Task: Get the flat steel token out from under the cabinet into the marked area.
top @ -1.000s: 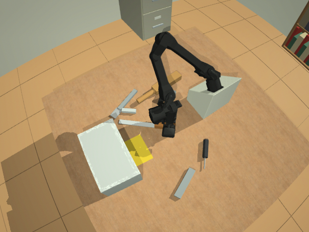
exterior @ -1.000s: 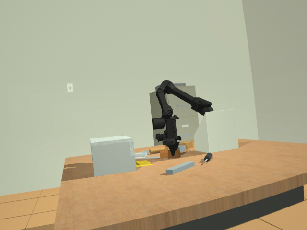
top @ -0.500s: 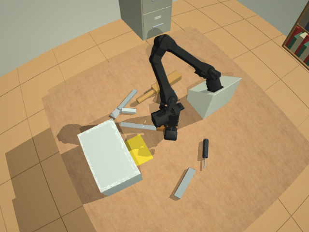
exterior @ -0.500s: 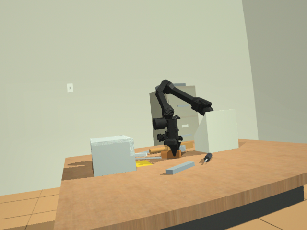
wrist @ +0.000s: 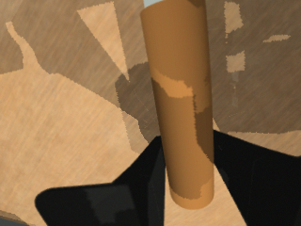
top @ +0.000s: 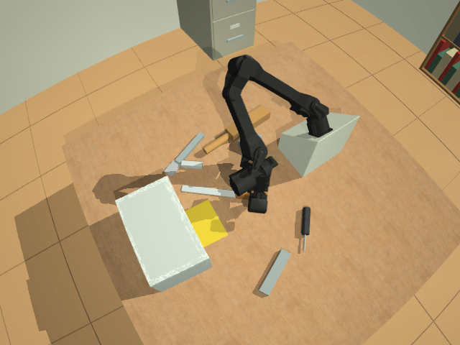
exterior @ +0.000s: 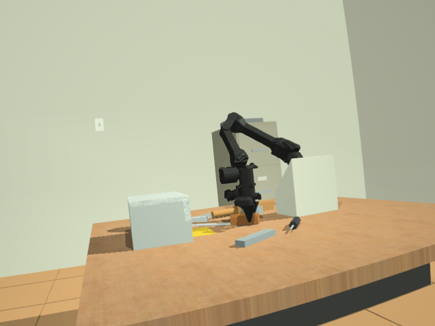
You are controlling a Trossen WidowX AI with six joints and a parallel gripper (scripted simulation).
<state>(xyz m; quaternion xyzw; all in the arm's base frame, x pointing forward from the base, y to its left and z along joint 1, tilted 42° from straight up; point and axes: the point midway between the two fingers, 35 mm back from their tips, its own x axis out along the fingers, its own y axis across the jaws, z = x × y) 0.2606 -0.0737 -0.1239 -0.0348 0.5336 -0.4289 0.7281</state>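
The black screwdriver is 20 cm to the left of my gripper tip and 8 cm behind it. The rest, counted from my gripper tip: wooden-handled tool (28 cm to the right, 6 cm behind, 1 cm above); then grey block (21 cm to the right, 10 cm behind, 1 cm above); then grey bar (27 cm to the left, 9 cm ahead).
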